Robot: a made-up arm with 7 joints.
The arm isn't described. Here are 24 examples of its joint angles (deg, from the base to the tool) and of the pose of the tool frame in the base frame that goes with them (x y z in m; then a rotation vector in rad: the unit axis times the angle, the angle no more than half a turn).
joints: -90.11 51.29 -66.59 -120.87 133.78 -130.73 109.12
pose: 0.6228 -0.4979 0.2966 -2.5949 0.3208 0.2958
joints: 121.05 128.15 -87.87 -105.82 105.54 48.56 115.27
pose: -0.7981 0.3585 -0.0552 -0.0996 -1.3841 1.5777
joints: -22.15 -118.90 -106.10 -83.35 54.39 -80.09 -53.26
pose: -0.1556 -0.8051 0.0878 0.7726 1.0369 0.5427
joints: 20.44 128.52 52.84 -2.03 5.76 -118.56 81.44
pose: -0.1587 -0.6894 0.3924 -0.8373 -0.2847 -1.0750
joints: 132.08 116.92 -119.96 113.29 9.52 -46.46 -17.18
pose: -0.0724 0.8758 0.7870 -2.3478 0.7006 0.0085
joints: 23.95 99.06 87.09 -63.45 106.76 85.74 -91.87
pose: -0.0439 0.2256 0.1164 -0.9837 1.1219 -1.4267
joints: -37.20 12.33 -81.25 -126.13 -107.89 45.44 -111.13
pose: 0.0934 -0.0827 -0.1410 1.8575 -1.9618 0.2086
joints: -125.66 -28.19 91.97 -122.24 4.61 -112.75 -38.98
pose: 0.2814 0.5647 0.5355 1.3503 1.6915 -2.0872
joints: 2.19 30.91 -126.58 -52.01 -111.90 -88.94 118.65
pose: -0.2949 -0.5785 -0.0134 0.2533 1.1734 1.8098
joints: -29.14 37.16 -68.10 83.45 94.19 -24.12 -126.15
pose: -0.1743 -1.2420 -0.4531 1.4449 1.2701 1.5436
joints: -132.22 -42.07 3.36 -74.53 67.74 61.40 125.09
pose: 0.7512 0.2416 -0.0106 0.2962 0.3663 -1.4170
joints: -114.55 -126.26 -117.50 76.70 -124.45 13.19 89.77
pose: 0.4610 0.5669 0.1941 0.5538 1.1850 -1.8538
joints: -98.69 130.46 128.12 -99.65 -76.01 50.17 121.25
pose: 0.4624 0.0941 0.3038 1.1164 0.5441 0.3576
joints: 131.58 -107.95 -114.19 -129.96 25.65 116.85 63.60
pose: -0.5782 0.4917 -0.1106 1.4600 1.4811 0.7728
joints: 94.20 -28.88 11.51 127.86 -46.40 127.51 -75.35
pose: -0.1908 -0.7020 -0.4718 0.0820 -0.0630 1.5150
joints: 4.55 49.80 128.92 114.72 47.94 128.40 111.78
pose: -0.1878 -0.3305 -0.7675 1.3189 1.8179 -1.2631
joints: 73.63 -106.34 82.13 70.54 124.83 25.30 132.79
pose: 0.3719 -0.6522 0.4082 1.9441 2.0332 -0.0854
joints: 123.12 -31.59 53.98 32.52 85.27 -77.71 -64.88
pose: -0.1151 0.2084 -0.8347 0.6077 -0.3302 2.5831
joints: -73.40 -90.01 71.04 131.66 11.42 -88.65 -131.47
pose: 0.5499 0.9283 0.6853 1.4053 -1.7075 -0.9922
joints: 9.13 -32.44 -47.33 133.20 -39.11 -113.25 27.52
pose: 0.2936 -0.1658 -0.4104 2.8032 -0.3547 -1.2826
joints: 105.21 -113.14 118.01 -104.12 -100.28 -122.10 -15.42
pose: -0.5945 -0.1664 0.2997 -1.8117 -1.8442 -0.9806
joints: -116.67 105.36 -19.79 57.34 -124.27 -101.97 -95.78
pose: 0.2901 -0.0443 0.0508 2.0296 -0.5874 1.0330
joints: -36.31 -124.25 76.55 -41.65 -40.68 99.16 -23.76
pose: 0.3683 -0.4373 -0.0860 0.6817 0.2941 0.8678
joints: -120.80 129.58 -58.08 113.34 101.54 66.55 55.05
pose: 0.5558 0.0966 0.8003 0.8990 -0.0781 1.5976
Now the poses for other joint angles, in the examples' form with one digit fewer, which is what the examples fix.
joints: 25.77 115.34 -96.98 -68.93 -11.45 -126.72 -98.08
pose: 0.176 -0.319 -0.188 -0.023 -2.324 0.698
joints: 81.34 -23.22 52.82 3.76 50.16 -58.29 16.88
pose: -0.666 0.160 -0.514 1.054 0.636 2.301
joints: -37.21 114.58 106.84 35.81 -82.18 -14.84 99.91
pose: 0.050 -0.696 0.113 -1.233 0.016 -1.099
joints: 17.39 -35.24 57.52 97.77 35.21 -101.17 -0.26
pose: 0.619 -0.474 -0.623 -0.846 1.565 2.376
